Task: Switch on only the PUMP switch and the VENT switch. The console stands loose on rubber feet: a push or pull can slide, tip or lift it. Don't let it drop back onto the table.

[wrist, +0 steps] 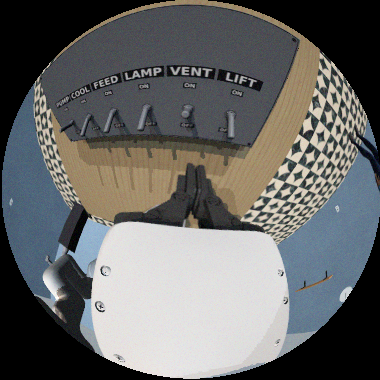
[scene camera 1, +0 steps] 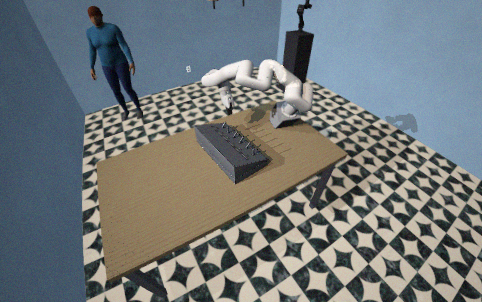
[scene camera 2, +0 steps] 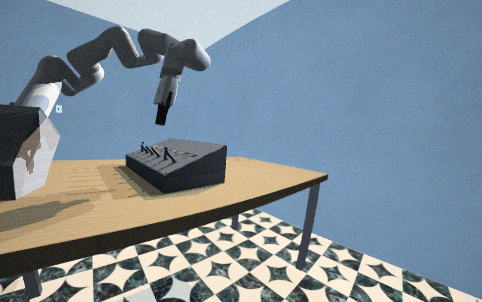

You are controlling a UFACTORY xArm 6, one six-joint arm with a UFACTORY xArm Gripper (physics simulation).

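Pixels of known places: gripper, fingertip midpoint: (wrist: 192, 175) (scene camera 1: 230, 114) (scene camera 2: 159, 125); arm's base at its link origin: (scene camera 1: 289, 109) (scene camera 2: 26, 121).
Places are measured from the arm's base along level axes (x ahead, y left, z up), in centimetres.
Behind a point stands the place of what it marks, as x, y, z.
The grey sloped console (scene camera 1: 216, 148) @(61.6, 9.5, -4.4) (scene camera 2: 200, 167) @(54.5, -22.8, -12.4) (wrist: 165, 42) @(56.6, -4.5, -7.0) sits flat on the table. My gripper (scene camera 1: 229, 112) @(42.1, -12.4, 1.6) (scene camera 2: 160, 123) @(42.1, -12.4, 1.6) (wrist: 192, 175) @(42.1, -12.4, 1.6) is shut and empty, in the air above the console, touching no lever. The VENT lever (wrist: 187, 111) @(46.2, -10.1, -6.6) looks short in the wrist view and stands nearer its ON label than its neighbours do. The LIFT lever (wrist: 231, 125) @(45.6, -17.2, -8.6), LAMP lever (wrist: 144, 117) @(43.3, -3.4, -8.9), FEED lever (wrist: 111, 120) @(42.0, 3.5, -9.2) and COOL lever (wrist: 86, 125) @(40.7, 10.6, -9.2) lean towards OFF. The PUMP lever (wrist: 68, 127) @(38.9, 21.5, -11.9) lies at a different angle from COOL, apparently towards ON, but is small and its label hard to read.
The wooden table (scene camera 1: 165, 200) @(100.3, 20.6, -20.0) (scene camera 2: 265, 172) @(102.0, -12.2, -19.9) carries the console and the robot base (scene camera 1: 283, 117) @(7.0, 2.8, -3.0) (scene camera 2: 37, 150) @(5.8, -8.9, -8.5). A person (scene camera 1: 109, 47) stands beyond the table. A dark pedestal (scene camera 1: 298, 55) with another arm stands behind the robot.
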